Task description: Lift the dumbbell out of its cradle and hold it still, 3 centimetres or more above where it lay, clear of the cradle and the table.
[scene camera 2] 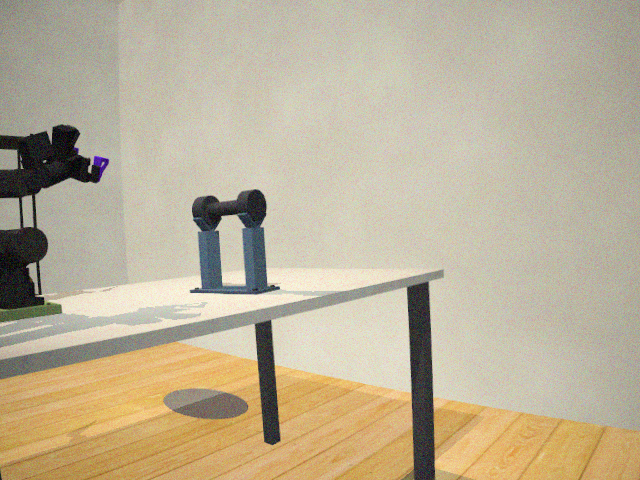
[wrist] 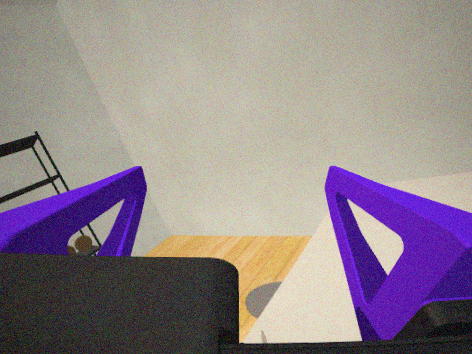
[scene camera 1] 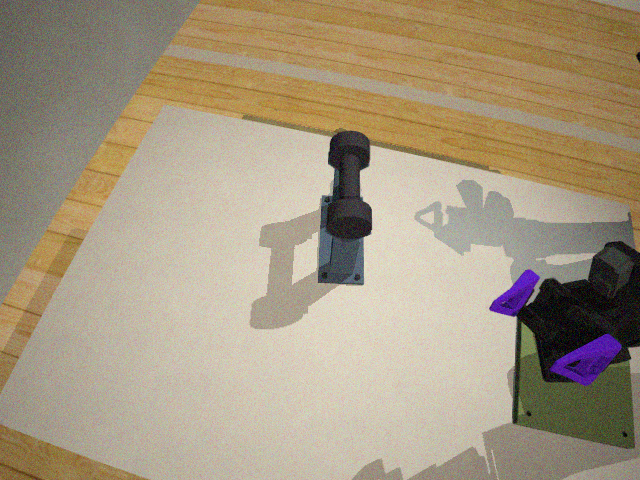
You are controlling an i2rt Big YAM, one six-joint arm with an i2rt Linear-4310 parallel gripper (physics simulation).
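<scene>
A dark dumbbell lies level across the top of a blue cradle, with a weight resting in the holder on each of its two tall posts. The cradle's flat base stands on the white table. My gripper has purple fingers and is open and empty. It is well apart from the dumbbell, to its lower right in scene camera 1, and to its left and somewhat higher in scene camera 2. The dumbbell and cradle do not show in the wrist view.
The arm's green base plate lies on the table. The arm's and the dumbbell's shadows fall across the table top. A dark round patch shows on the wooden floor. A black shelf rack stands far off at the left.
</scene>
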